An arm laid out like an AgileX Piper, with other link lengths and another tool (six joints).
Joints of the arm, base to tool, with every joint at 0 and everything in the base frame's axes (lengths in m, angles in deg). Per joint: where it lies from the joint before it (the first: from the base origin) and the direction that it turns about. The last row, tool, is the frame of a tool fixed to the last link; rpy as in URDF.
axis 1: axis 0 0 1 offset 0 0 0.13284
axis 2: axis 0 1 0 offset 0 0 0
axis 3: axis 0 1 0 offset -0.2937 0 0.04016
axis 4: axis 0.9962 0 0.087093 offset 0.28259 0 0.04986
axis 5: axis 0 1 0 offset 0 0 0
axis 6: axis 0.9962 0 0.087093 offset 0.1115 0 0.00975
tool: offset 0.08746 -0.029 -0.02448 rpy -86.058 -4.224 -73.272
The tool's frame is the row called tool.
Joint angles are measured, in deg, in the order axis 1, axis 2, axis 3, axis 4, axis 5, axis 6. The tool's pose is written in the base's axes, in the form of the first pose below.
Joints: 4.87, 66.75, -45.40, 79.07, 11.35, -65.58
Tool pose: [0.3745 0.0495 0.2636 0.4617 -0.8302 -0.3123 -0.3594 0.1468 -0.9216]
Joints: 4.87, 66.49, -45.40, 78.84, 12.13, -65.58
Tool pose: [0.3731 0.0519 0.2648 0.4739 -0.8237 -0.3114 -0.3596 0.1418 -0.9223]
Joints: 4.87, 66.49, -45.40, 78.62, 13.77, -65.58
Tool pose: [0.3715 0.0570 0.2639 0.4949 -0.8090 -0.3172 -0.3690 0.1349 -0.9196]
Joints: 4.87, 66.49, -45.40, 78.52, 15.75, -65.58
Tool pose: [0.3693 0.0634 0.2630 0.5189 -0.7900 -0.3267 -0.3802 0.1290 -0.9159]
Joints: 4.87, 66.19, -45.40, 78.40, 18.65, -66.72
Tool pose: [0.3655 0.0718 0.2639 0.5617 -0.7625 -0.3211 -0.3852 0.1024 -0.9171]
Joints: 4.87, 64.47, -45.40, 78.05, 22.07, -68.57
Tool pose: [0.3574 0.0808 0.2739 0.6218 -0.7274 -0.2904 -0.3627 0.0612 -0.9299]
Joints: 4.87, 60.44, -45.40, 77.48, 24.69, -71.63
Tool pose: [0.3440 0.0858 0.2983 0.6860 -0.6978 -0.2060 -0.2843 0.0035 -0.9587]
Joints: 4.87, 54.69, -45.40, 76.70, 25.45, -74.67
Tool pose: [0.3257 0.0843 0.3326 0.7217 -0.6869 -0.0849 -0.1631 -0.0495 -0.9854]
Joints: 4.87, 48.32, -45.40, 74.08, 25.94, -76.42
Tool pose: [0.3017 0.0805 0.3661 0.7328 -0.6785 0.0507 -0.0357 -0.1127 -0.9930]
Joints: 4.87, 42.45, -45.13, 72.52, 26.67, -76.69
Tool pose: [0.2759 0.0789 0.3920 0.7303 -0.6688 0.1391 0.0632 -0.1365 -0.9886]
